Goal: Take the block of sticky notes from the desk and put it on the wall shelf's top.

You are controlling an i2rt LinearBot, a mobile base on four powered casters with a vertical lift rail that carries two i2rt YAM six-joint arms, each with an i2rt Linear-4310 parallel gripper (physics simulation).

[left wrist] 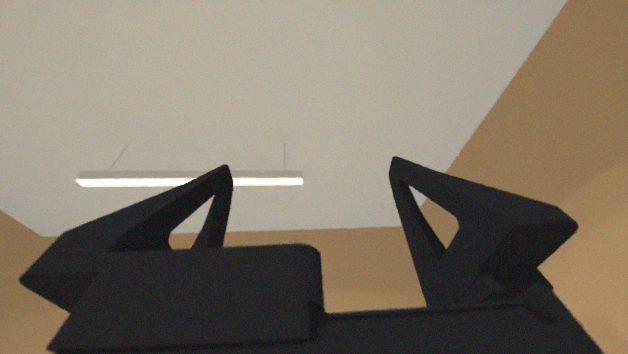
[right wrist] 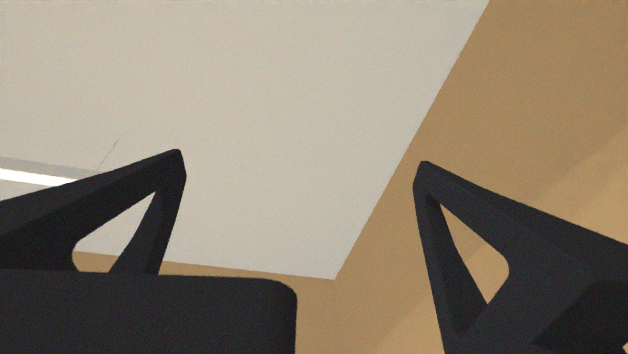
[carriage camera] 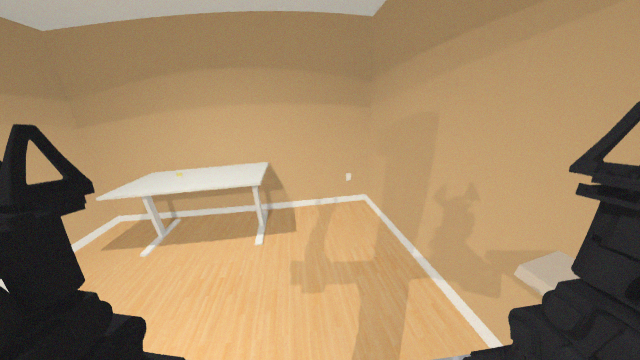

Scene:
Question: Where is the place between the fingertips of the left gripper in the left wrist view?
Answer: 311, 169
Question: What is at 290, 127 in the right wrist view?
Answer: A pale ceiling.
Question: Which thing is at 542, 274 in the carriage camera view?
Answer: A grey wall shelf.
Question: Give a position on a white desk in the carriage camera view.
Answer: At 241, 175

